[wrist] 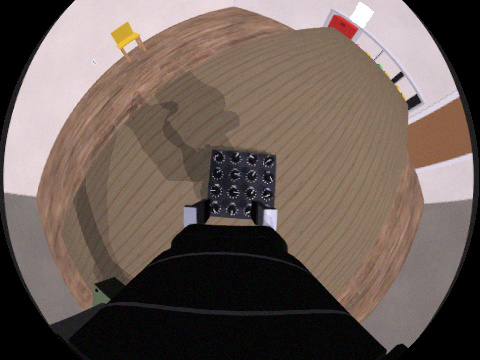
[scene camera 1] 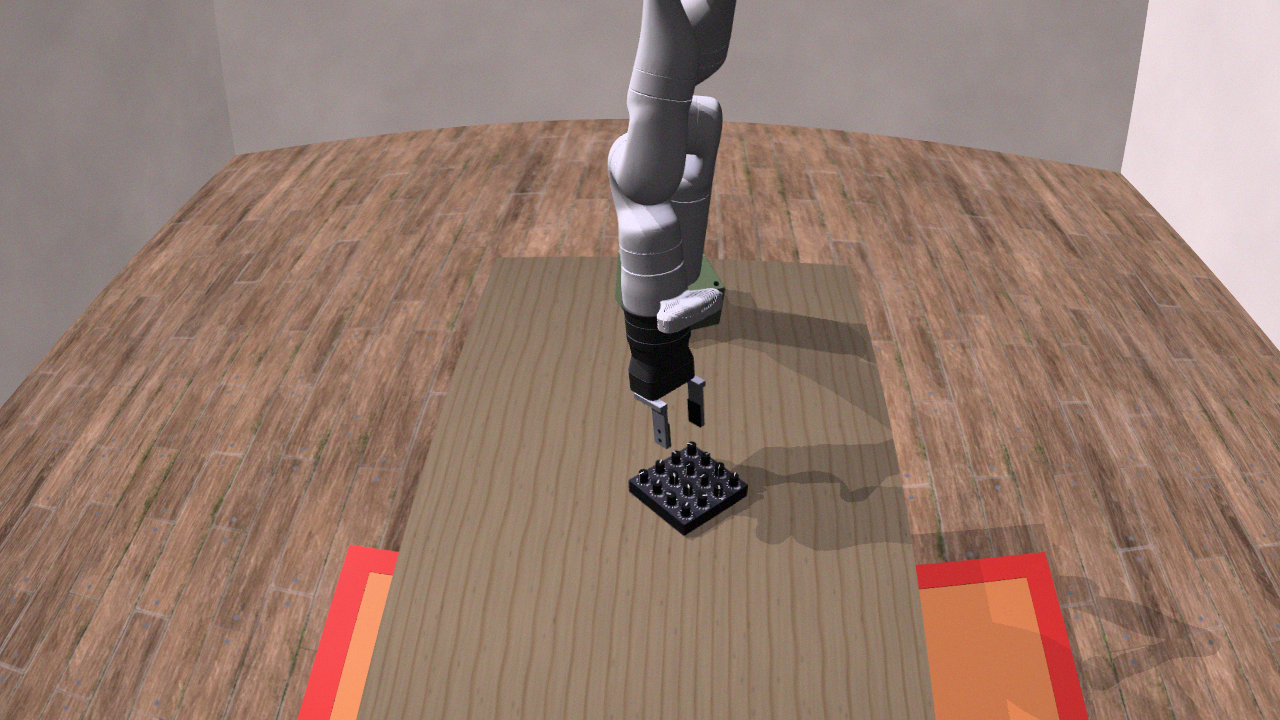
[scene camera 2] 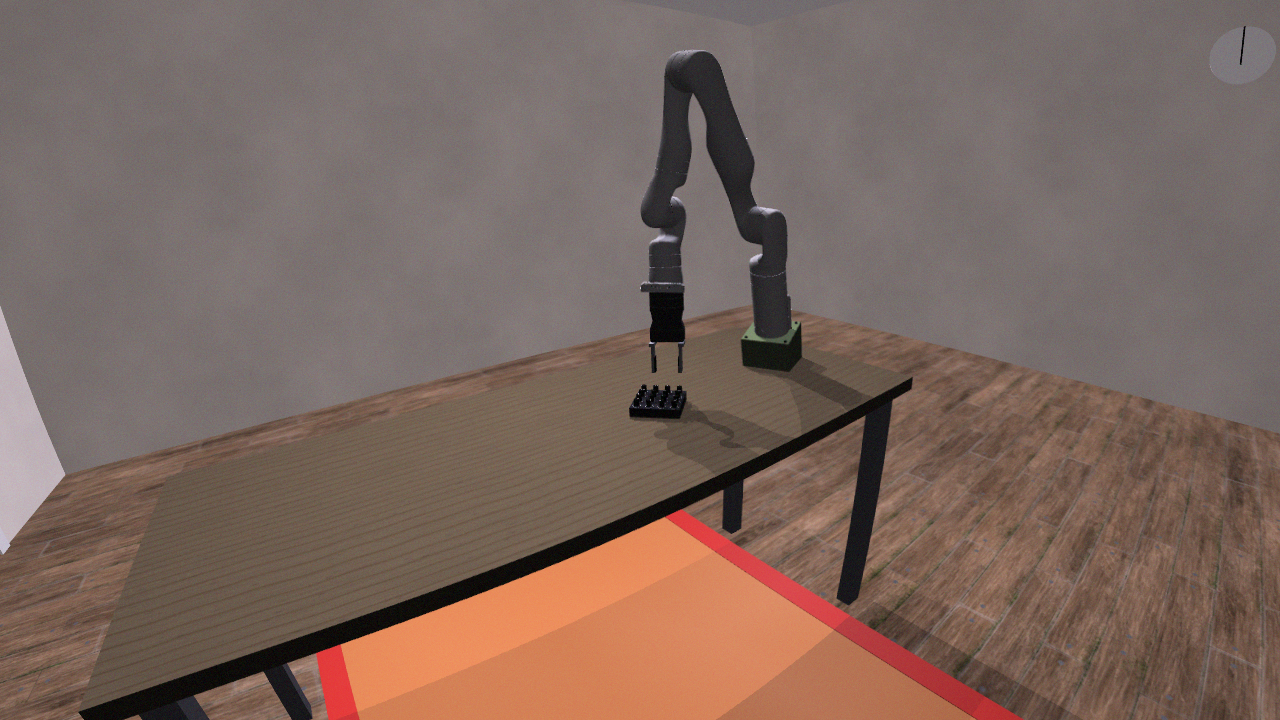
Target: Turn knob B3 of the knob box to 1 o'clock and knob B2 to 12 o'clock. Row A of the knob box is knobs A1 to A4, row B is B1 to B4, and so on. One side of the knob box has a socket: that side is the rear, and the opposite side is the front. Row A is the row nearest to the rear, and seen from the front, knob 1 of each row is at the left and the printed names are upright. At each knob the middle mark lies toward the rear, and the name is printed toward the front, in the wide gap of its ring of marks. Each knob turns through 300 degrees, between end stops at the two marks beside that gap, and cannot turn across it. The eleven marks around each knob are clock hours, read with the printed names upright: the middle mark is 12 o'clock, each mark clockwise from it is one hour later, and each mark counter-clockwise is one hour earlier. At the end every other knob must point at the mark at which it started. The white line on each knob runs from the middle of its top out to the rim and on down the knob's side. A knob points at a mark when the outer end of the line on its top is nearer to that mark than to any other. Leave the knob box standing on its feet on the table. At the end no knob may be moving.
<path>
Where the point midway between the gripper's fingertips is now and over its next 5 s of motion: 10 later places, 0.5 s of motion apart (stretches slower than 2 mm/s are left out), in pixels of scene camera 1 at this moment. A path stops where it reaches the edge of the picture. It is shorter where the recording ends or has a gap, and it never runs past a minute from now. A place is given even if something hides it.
My gripper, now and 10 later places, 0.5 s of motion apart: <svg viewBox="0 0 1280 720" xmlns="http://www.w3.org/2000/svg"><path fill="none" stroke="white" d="M680 433L679 434L678 434L678 435L677 436L676 437L668 430L655 420L649 416L649 417L654 419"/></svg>
</path>
